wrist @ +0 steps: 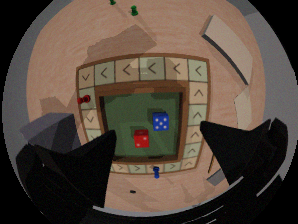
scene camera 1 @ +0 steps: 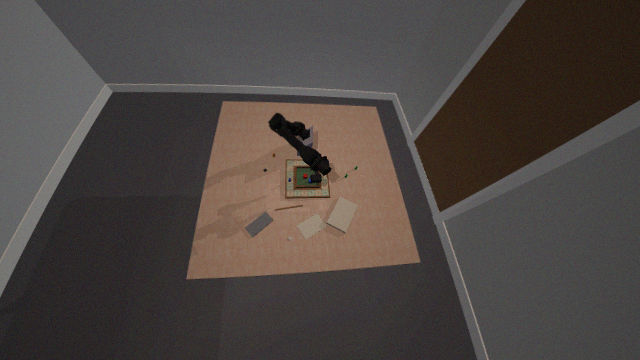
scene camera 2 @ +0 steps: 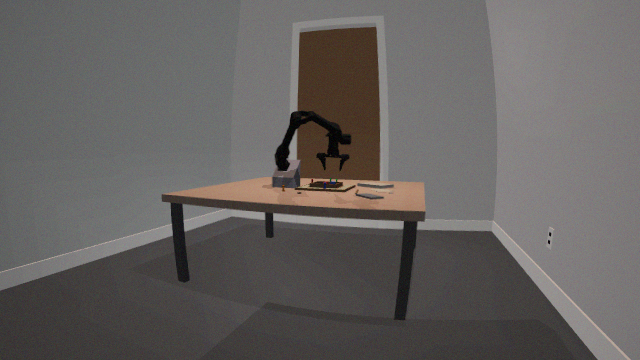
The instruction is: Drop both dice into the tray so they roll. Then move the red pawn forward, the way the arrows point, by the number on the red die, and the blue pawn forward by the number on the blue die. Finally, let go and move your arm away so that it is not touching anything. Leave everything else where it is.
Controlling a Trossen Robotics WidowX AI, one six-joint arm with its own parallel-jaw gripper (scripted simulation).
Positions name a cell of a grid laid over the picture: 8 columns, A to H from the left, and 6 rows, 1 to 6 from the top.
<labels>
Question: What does the gripper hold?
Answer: Nothing.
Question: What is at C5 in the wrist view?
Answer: The gripper.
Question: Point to a green tray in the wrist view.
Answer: At D4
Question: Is the gripper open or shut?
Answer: Open.
</labels>
